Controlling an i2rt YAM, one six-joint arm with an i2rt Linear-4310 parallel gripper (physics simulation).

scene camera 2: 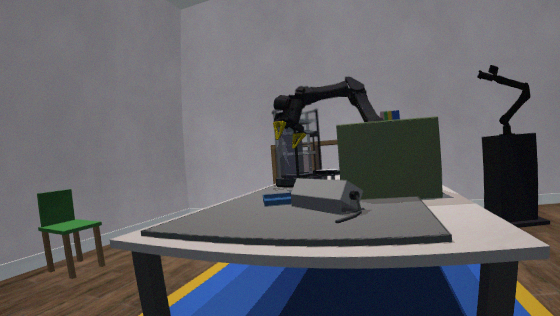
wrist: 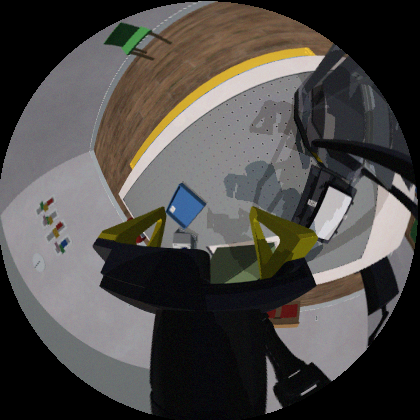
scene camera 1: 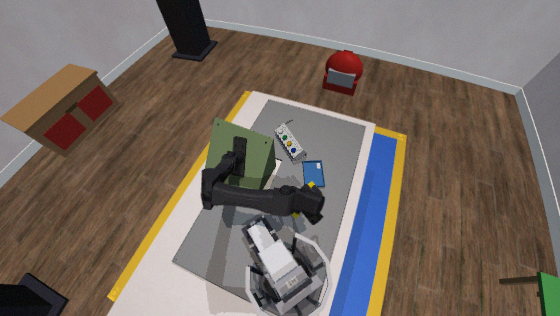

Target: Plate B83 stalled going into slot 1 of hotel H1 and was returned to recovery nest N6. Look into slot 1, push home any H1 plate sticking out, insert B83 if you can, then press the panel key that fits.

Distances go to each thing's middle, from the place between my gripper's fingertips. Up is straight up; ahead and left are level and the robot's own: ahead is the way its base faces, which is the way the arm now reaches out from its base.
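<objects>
Plate rack (scene camera 1: pixel 312 281): 30 cm to the right of my hand, 1 cm ahead of it.
</objects>
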